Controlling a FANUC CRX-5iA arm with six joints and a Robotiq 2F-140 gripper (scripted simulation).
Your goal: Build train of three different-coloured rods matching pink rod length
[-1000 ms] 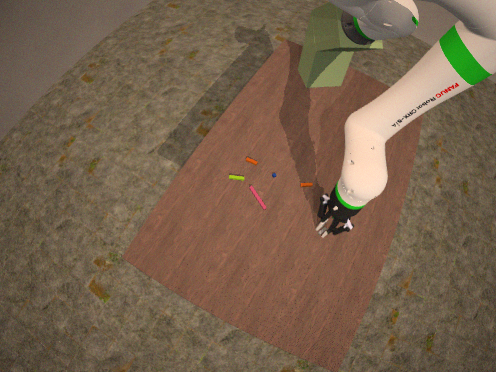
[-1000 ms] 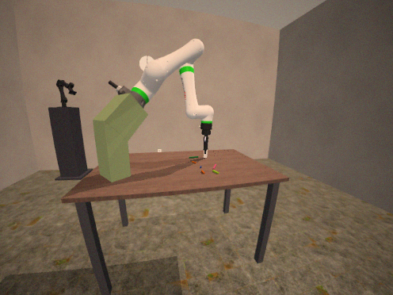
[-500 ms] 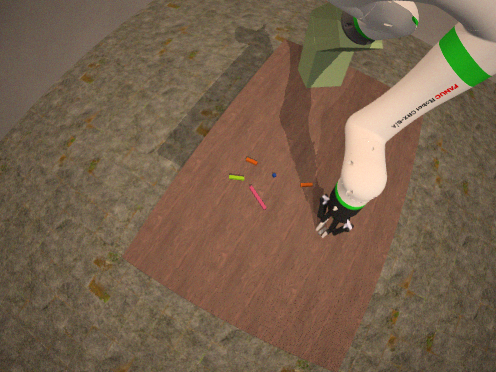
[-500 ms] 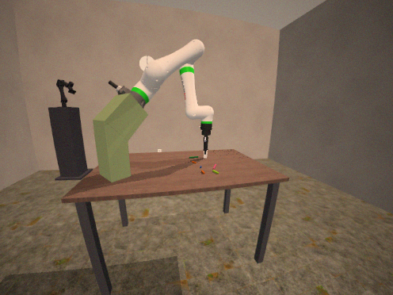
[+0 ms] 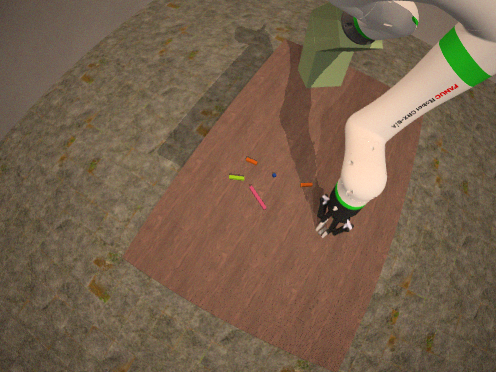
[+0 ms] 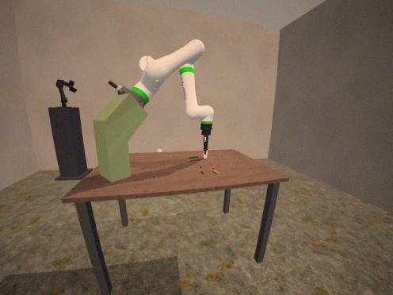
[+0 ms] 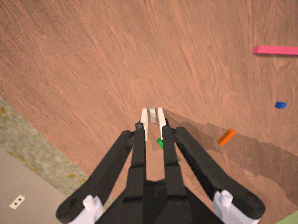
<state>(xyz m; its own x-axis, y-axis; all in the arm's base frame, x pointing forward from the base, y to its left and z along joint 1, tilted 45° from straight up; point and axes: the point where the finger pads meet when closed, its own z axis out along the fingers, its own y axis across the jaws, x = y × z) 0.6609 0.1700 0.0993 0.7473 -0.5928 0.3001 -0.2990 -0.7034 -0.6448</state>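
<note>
Right now my hand is 3 cm above the grey rod. From my hand the other things lie so: blue rod 9 cm behind, 23 cm to the right, 3 cm below; green rod 10 cm behind, 1 cm to the left, 3 cm below; pink rod 1 cm ahead, 24 cm to the right, 3 cm below.
</note>
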